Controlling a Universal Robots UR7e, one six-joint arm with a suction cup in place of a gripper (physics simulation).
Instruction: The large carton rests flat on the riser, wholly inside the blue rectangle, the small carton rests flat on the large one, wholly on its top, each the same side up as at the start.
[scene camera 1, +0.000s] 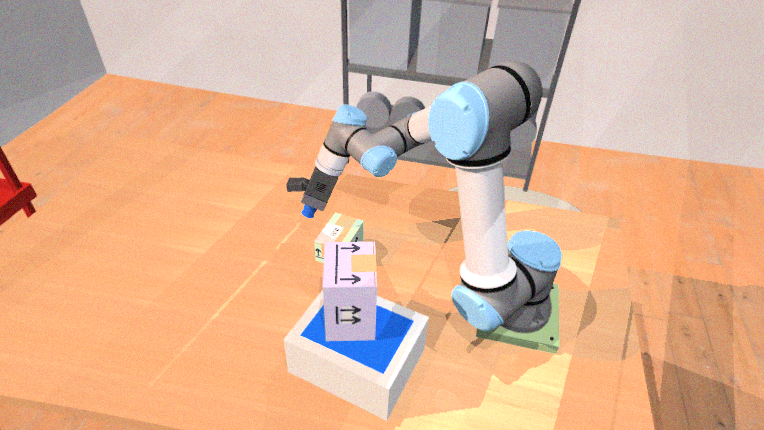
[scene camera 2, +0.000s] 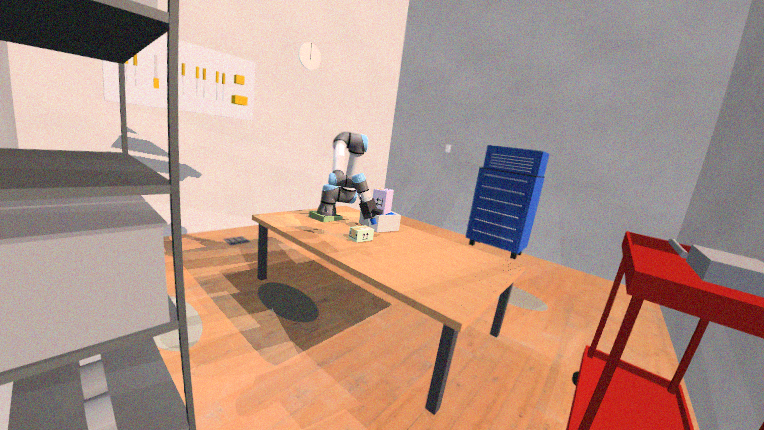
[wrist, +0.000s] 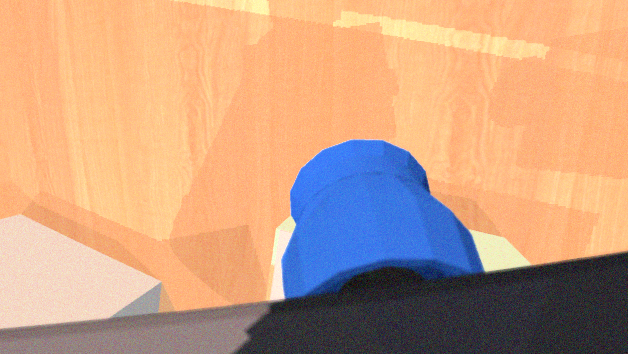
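My gripper's blue suction cup (scene camera 1: 307, 213) (scene camera 2: 373, 220) (wrist: 360, 165) is switched on and bears nothing; its arm is tilted. The small pale green carton (scene camera 1: 338, 231) (scene camera 2: 361, 234) (wrist: 500, 250) stands on the table. The cup is above the table and apart from it in both scene views, and hides much of it in the wrist view. The large lilac carton (scene camera 1: 350, 315) (scene camera 2: 382, 201) stands flat on the white riser (scene camera 1: 336, 371) (scene camera 2: 389, 224) (wrist: 65, 265). Its near lower edge lies inside the blue rectangle (scene camera 1: 358, 353); its far edges are hidden. Its arrows point right in scene camera 1.
The arm's green base plate (scene camera 1: 554, 320) is right of the riser on the table (scene camera 2: 427, 267). A grey rack (scene camera 1: 344, 48) (scene camera 2: 178, 213) stands beside the table. A red cart (scene camera 1: 16, 200) (scene camera 2: 689, 307) and a blue tool chest (scene camera 2: 505, 205) stand on the floor.
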